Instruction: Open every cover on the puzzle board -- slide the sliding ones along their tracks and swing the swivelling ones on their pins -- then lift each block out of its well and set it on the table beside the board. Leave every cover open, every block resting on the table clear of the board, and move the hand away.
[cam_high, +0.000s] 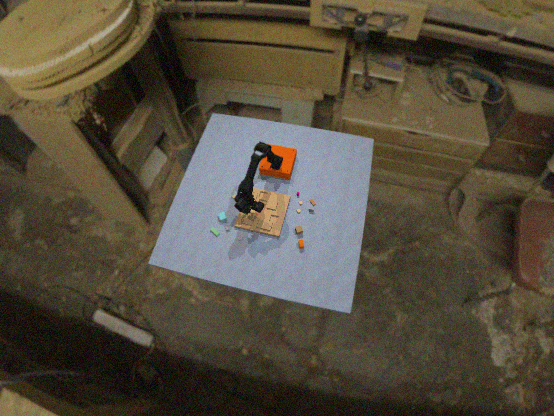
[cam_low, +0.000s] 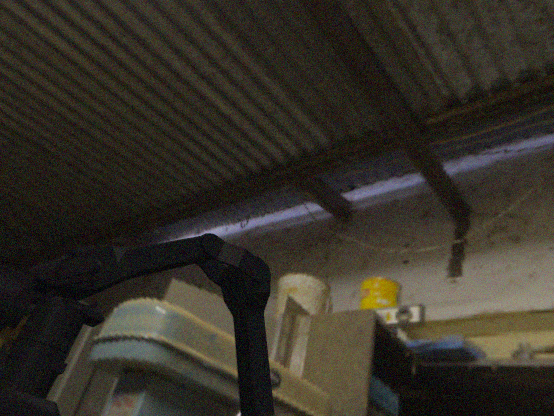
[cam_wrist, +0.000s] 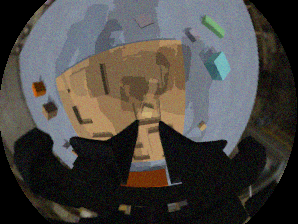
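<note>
Now: the tan puzzle board 5 cm to the left of my gripper tip, 4 cm below it and 2 cm behind it. From my gripper tip the other things lie so: magenta piece 24 cm behind, 23 cm to the left, 5 cm below; then green block 22 cm ahead, 16 cm to the right, 5 cm below; then cyan block 16 cm to the right, 11 cm ahead, 5 cm below.
</note>
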